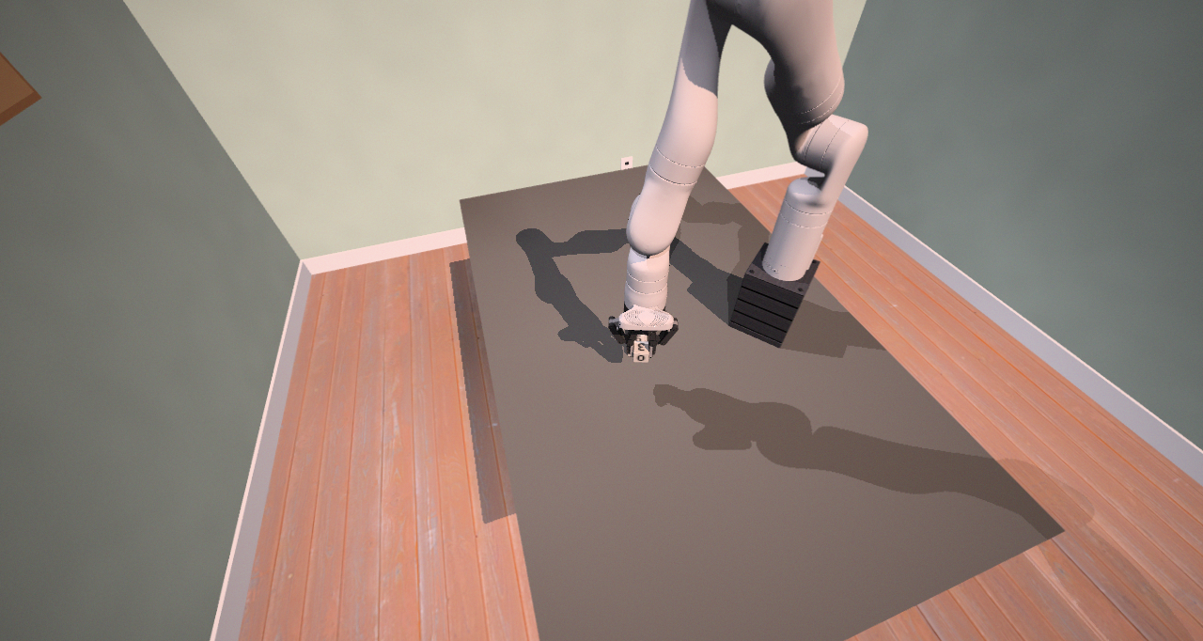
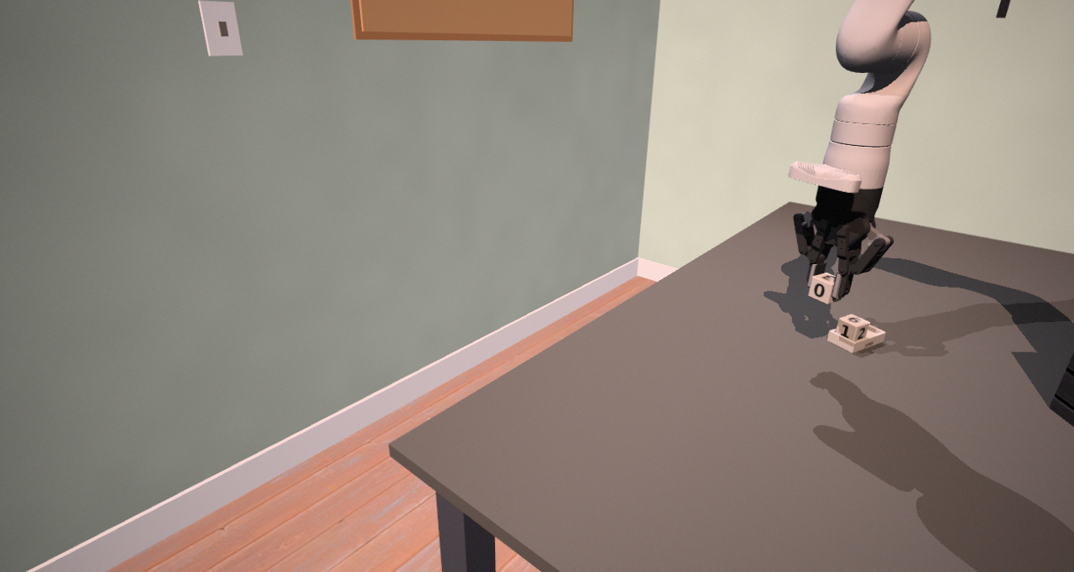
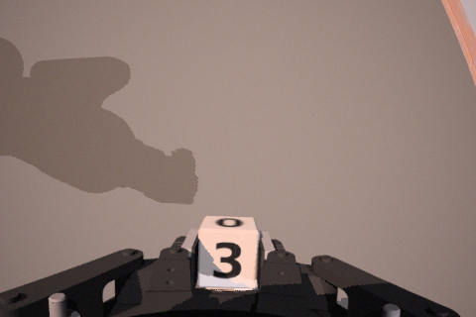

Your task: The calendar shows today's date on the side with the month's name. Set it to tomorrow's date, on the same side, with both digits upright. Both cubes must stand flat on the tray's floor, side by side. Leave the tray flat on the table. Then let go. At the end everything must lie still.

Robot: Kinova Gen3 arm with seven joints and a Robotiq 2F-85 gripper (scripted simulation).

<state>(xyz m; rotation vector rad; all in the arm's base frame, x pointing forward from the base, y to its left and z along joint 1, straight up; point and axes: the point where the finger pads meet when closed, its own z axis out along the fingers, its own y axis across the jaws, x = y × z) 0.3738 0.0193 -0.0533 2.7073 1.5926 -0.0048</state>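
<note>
Now: the pale tray 5 cm behind my hand, 10 cm to the right of it and 12 cm below it. From my hand the other things lie so: cube: 1 cm below.
</note>
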